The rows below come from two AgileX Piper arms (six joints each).
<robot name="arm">
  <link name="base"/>
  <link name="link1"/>
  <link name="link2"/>
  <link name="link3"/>
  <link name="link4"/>
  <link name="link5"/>
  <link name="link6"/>
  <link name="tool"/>
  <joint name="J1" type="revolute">
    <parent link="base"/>
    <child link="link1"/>
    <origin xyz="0 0 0.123"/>
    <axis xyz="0 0 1"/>
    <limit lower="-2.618" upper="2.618"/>
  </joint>
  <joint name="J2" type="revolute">
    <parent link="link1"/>
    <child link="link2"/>
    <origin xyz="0 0 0" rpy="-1.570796 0 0"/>
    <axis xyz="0 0 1"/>
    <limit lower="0" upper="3.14"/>
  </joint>
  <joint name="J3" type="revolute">
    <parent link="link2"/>
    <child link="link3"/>
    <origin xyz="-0.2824 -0.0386 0"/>
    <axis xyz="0 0 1"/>
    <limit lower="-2.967" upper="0"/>
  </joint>
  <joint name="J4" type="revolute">
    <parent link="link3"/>
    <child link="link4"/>
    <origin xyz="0.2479 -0.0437 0" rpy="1.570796 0 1.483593"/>
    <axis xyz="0 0 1"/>
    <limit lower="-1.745" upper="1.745"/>
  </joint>
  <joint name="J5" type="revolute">
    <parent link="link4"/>
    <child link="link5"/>
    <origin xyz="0 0 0" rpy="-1.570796 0 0"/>
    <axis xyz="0 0 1"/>
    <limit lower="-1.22" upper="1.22"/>
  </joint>
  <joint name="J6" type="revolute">
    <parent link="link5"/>
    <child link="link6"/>
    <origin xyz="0 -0.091 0" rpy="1.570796 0 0"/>
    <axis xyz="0 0 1"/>
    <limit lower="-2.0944" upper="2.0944"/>
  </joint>
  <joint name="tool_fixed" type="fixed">
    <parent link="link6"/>
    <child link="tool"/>
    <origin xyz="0 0 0"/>
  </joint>
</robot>
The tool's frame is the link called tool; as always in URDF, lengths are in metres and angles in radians.
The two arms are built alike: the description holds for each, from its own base.
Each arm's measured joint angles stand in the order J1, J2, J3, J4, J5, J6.
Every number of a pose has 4 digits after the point. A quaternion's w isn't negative.
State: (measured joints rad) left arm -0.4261 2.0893 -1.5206 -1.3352 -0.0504 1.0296; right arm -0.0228 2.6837 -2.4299 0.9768 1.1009 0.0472
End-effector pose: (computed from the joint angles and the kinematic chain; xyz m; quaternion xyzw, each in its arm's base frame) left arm 0.4452 -0.1972 0.2113 0.0386 0.8512 -0.1675 0.4959; right arm 0.5558 0.0546 0.1417 0.1773 0.8673 0.4472 0.1280
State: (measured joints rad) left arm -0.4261 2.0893 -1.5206 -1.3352 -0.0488 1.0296; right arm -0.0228 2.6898 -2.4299 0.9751 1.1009 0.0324
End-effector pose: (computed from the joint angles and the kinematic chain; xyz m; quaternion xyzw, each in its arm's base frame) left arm 0.4452 -0.1973 0.2113 0.0390 0.8513 -0.1681 0.4955; right arm 0.5559 0.0545 0.1382 0.1720 0.8693 0.4451 0.1287
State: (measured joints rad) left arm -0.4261 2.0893 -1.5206 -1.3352 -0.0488 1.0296; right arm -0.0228 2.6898 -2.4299 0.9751 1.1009 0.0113
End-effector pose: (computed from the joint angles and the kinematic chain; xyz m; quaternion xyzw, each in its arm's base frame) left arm 0.4452 -0.1973 0.2113 0.0390 0.8513 -0.1681 0.4955; right arm 0.5559 0.0545 0.1382 0.1628 0.8711 0.4437 0.1334
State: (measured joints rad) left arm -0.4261 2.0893 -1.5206 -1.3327 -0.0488 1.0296; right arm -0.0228 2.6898 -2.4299 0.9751 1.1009 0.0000
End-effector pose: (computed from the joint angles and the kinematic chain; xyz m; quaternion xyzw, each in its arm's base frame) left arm 0.4452 -0.1973 0.2113 0.0401 0.8512 -0.1675 0.4957; right arm 0.5559 0.0545 0.1382 0.1579 0.8720 0.4430 0.1359
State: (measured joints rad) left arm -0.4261 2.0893 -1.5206 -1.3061 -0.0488 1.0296; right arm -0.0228 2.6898 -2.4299 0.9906 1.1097 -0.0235
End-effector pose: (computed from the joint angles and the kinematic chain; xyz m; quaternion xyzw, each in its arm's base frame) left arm 0.4452 -0.1974 0.2114 0.0515 0.8503 -0.1612 0.4984; right arm 0.5553 0.0555 0.1391 0.1478 0.8707 0.4486 0.1369
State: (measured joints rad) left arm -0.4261 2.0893 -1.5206 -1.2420 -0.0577 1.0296; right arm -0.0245 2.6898 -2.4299 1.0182 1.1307 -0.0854
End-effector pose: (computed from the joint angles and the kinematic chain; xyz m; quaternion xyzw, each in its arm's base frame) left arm 0.4457 -0.1968 0.2119 0.0766 0.8468 -0.1429 0.5066; right arm 0.5540 0.0565 0.1409 0.1206 0.8695 0.4576 0.1417
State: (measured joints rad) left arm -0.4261 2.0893 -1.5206 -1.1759 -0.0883 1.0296; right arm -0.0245 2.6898 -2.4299 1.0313 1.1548 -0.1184
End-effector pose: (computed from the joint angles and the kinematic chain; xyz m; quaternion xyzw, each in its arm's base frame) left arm 0.4471 -0.1948 0.2132 0.0970 0.8404 -0.1168 0.5203; right arm 0.5522 0.0579 0.1416 0.1024 0.8693 0.4632 0.1390
